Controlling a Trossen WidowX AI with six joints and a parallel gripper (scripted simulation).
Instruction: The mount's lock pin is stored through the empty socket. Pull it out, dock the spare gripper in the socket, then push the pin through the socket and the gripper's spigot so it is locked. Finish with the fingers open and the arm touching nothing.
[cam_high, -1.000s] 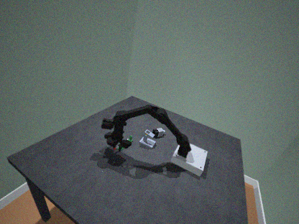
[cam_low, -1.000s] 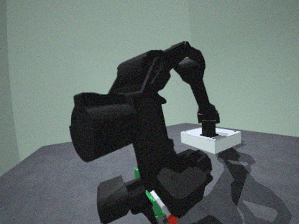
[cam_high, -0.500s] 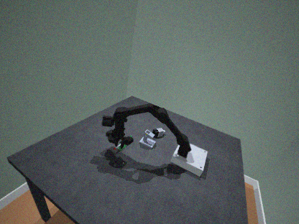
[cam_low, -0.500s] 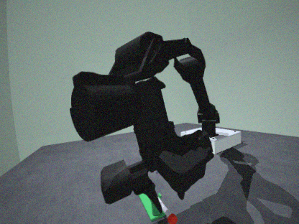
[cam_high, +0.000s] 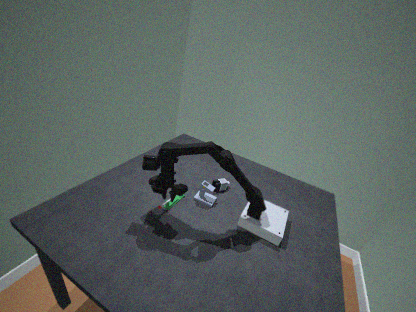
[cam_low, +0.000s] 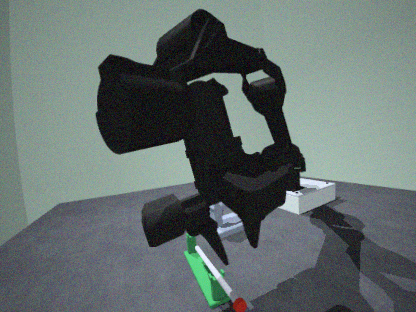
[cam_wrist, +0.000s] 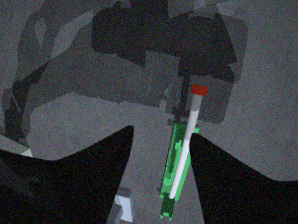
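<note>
The pin rest lies 10 mm ahead of my gripper tip, 90 mm to the right of it and 60 mm below it. From my gripper tip the other things lie so: spare gripper: 150 mm behind, 360 mm to the right, 50 mm below; then grey mount: 110 mm behind, 200 mm to the right, 30 mm below.
</note>
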